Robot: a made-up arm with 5 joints. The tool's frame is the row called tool.
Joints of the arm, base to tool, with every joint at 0 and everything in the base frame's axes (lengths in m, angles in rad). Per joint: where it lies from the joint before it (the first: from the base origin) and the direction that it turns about. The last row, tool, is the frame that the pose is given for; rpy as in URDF.
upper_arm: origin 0.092 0 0.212 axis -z
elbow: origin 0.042 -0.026 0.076 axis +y
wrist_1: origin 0.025 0 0.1 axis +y
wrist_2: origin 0.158 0 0.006 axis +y
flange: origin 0.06 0.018 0 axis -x
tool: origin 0 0 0 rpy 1.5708 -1.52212 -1.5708
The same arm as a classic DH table. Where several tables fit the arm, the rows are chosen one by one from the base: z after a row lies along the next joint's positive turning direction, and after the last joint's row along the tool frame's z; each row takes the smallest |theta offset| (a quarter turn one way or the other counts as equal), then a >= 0, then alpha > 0; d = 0 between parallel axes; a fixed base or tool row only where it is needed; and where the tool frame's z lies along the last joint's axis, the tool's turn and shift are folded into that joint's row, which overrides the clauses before.
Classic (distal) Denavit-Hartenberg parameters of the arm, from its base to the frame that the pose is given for. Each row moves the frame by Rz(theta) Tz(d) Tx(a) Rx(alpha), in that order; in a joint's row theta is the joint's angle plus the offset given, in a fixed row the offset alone. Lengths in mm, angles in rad.
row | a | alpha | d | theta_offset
base (fixed) | 92 | 3.1416 | 0 | 0
upper_arm | 42 | 1.5708 | -288 | 0
elbow | 103.1 | 0 | 0 | -1.3258
wrist_1 | 158.1 | 0 | 0 | 1.2879
wrist_2 | 0 | 1.5708 | -8 | -1.5328
flange | 0 | 0 | -60 | -0.0487

